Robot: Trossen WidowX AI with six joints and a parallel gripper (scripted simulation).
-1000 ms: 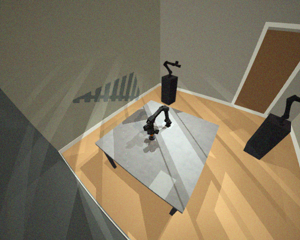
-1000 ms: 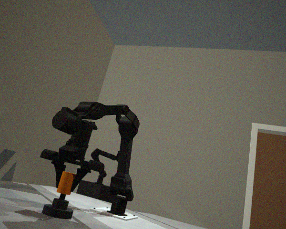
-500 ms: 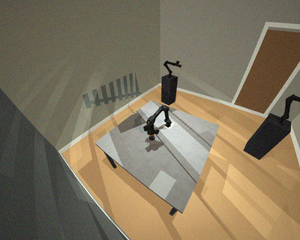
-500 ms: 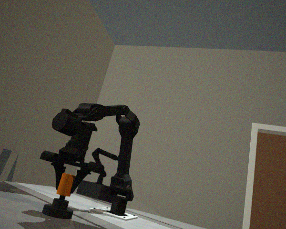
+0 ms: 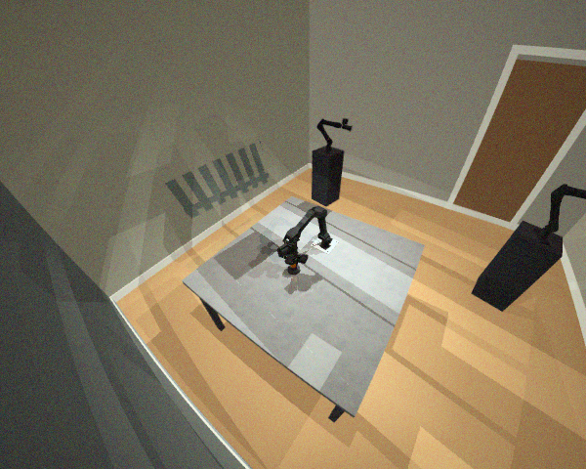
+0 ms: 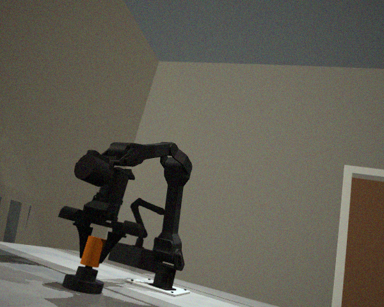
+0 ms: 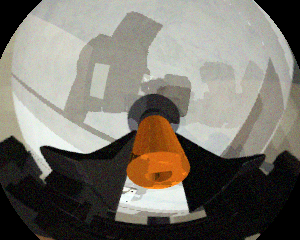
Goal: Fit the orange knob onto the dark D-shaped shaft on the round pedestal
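The round pedestal is 30 mm below my gripper tip. The rest, counted from my gripper tip: orange knob 20 mm above.
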